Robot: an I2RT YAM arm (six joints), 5 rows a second.
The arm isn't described. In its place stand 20 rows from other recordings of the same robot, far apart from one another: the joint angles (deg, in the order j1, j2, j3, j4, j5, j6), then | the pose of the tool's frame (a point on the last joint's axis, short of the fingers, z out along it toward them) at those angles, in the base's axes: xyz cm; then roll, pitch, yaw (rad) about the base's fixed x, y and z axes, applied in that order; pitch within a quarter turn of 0, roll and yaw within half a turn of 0.
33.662, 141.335, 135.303, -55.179, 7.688, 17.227 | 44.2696 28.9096 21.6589 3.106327 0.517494 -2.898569
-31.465, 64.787, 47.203, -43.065, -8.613, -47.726 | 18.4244 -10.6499 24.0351 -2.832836 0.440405 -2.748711
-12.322, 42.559, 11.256, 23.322, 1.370, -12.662 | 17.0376 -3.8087 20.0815 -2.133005 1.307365 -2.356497
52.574, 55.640, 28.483, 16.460, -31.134, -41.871 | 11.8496 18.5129 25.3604 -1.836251 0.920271 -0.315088
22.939, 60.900, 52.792, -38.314, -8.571, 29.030 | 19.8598 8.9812 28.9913 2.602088 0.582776 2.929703
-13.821, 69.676, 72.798, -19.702, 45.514, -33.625 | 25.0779 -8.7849 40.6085 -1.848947 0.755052 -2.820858
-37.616, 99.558, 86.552, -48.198, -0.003, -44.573 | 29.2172 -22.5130 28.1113 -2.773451 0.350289 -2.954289
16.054, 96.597, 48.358, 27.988, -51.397, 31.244 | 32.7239 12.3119 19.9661 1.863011 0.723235 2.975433
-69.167, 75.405, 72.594, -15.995, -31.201, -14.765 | 12.3929 -27.3824 38.3224 -2.859997 1.279659 2.796855
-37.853, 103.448, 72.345, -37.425, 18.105, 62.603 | 27.8760 -23.0653 19.4723 2.927931 0.439175 1.280047
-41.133, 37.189, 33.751, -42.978, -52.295, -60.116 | 11.1824 -6.0268 24.8901 -2.527701 0.998009 -2.080533
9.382, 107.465, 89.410, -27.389, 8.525, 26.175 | 42.2527 6.4464 26.8627 2.845869 0.742664 2.671579
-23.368, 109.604, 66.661, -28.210, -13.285, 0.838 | 33.7295 -13.6825 13.6387 2.904896 0.325547 2.718721
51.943, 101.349, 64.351, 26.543, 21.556, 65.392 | 26.2461 31.4030 25.3385 1.763200 0.489416 2.186723
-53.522, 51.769, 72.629, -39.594, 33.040, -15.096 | 8.1027 -14.2238 43.0835 -2.145525 1.052639 2.663952
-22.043, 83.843, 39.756, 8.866, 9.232, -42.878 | 27.4600 -11.7347 18.5674 -2.310611 0.565329 -2.606687
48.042, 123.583, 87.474, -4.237, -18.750, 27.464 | 31.3357 36.5648 16.7794 2.423012 0.619074 -2.869068
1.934, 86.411, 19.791, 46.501, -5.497, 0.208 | 25.8266 1.2133 13.8267 3.035798 1.219288 -3.118333
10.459, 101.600, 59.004, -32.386, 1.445, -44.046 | 31.7252 5.7652 14.4611 -2.939670 0.170139 -2.176348
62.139, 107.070, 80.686, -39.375, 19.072, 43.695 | 19.1529 33.7442 21.2593 3.062605 0.526700 -2.913112
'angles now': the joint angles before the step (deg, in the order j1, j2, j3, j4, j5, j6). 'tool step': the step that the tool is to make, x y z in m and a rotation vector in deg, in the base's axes. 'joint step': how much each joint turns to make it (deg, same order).
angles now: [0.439, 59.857, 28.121, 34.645, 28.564, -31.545]
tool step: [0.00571, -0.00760, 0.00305, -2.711, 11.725, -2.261]
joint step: [-1.756, 0.349, 5.273, -15.099, 0.617, -3.168]
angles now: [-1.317, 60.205, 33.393, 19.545, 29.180, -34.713]
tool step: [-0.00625, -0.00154, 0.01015, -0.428, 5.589, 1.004]
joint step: [-0.616, -2.367, 3.427, -10.906, -1.495, -0.971]
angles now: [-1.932, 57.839, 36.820, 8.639, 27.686, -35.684]
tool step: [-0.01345, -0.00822, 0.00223, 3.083, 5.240, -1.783]
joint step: [-2.459, -2.904, 2.020, -11.601, -1.404, 2.807]
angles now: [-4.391, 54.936, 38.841, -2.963, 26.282, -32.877]
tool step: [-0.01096, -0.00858, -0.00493, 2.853, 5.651, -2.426]
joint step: [-2.729, -1.323, 1.059, -9.245, -1.146, 2.201]
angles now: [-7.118, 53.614, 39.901, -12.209, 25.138, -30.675]
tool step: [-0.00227, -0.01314, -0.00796, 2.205, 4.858, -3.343]
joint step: [-3.773, 1.489, 0.879, -5.008, -1.056, 1.141]
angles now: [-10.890, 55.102, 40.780, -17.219, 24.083, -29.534]
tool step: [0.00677, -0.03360, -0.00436, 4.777, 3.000, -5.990]
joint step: [-8.609, 5.612, 3.329, -2.554, -4.301, 1.844]
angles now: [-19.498, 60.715, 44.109, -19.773, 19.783, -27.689]
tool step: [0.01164, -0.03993, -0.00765, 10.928, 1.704, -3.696]
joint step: [-8.881, 8.781, 5.711, -3.954, -9.920, 3.952]
